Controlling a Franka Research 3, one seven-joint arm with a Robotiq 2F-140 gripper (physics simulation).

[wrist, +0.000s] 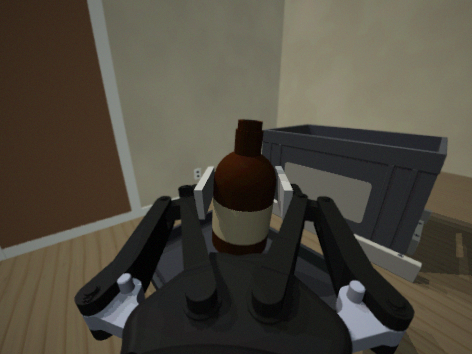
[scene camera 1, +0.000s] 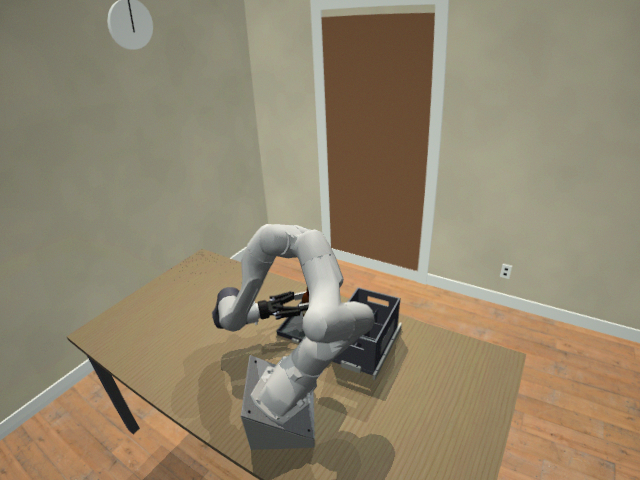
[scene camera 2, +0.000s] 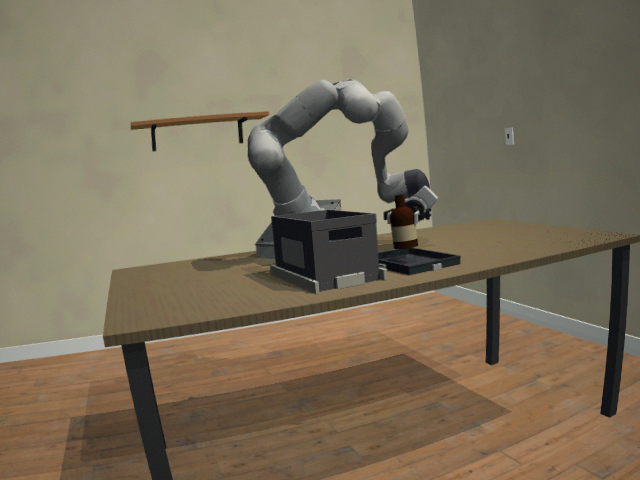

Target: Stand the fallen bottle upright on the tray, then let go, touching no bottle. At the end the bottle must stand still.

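Observation:
The brown bottle with a cream label [scene camera 1: 305, 297] [scene camera 2: 403, 222] [wrist: 243, 185] is held close to upright, its neck up; in the scene camera 2 view it leans very slightly. My gripper [scene camera 1: 301, 301] [scene camera 2: 402, 217] [wrist: 244, 177] is shut on the bottle's body from the side, one pale pad at each side above the label. The black tray [scene camera 1: 285, 335] [scene camera 2: 424, 265] [wrist: 172, 255] lies below. In the scene camera 2 view the bottle's base shows a little above the tray's back rim, apart from it. The arm hides most of the bottle in the scene camera 1 view.
A dark grey crate [scene camera 1: 356, 355] [scene camera 2: 343, 260] [wrist: 395, 200] stands close beside the tray, with pale rail pieces around its foot. The wooden table [scene camera 1: 449, 392] [scene camera 2: 206, 294] carries both and the arm's base [scene camera 1: 281, 434].

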